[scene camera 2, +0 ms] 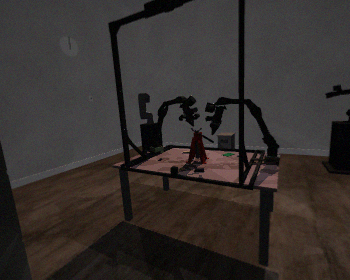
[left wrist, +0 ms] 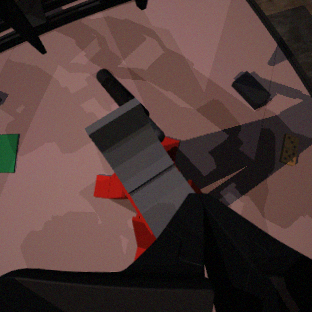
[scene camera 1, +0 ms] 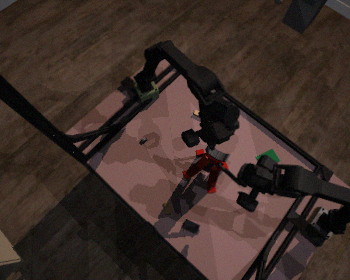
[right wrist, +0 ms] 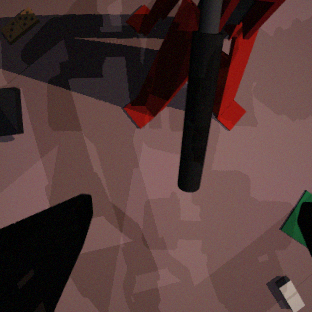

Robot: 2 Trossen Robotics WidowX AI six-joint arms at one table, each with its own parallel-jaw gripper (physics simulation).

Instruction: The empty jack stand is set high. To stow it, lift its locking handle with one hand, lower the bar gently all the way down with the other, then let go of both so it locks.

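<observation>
The red jack stand [scene camera 1: 201,168] [scene camera 2: 196,147] [right wrist: 161,77] stands mid-table, its grey bar and saddle [scene camera 1: 217,154] [left wrist: 139,158] raised. Its black locking handle [scene camera 1: 230,174] [scene camera 2: 207,138] [left wrist: 115,88] [right wrist: 198,108] sticks out sideways. My left gripper [scene camera 1: 211,146] [scene camera 2: 192,122] [left wrist: 197,202] is shut and empty. Its tips sit just above the near end of the saddle; I cannot tell if they touch it. My right gripper [scene camera 1: 237,180] [scene camera 2: 213,129] [right wrist: 196,208] is open and empty. It hangs just past the handle's free end, one finger on each side.
A green square [scene camera 1: 268,154] [left wrist: 7,153] [right wrist: 297,226] lies flat near the right arm. A black block [scene camera 1: 190,225] [left wrist: 251,90] and a domino [scene camera 1: 168,208] [left wrist: 289,150] [right wrist: 20,23] lie toward the front edge. A small white block [right wrist: 291,294] and black frame posts [scene camera 2: 241,83] stand around.
</observation>
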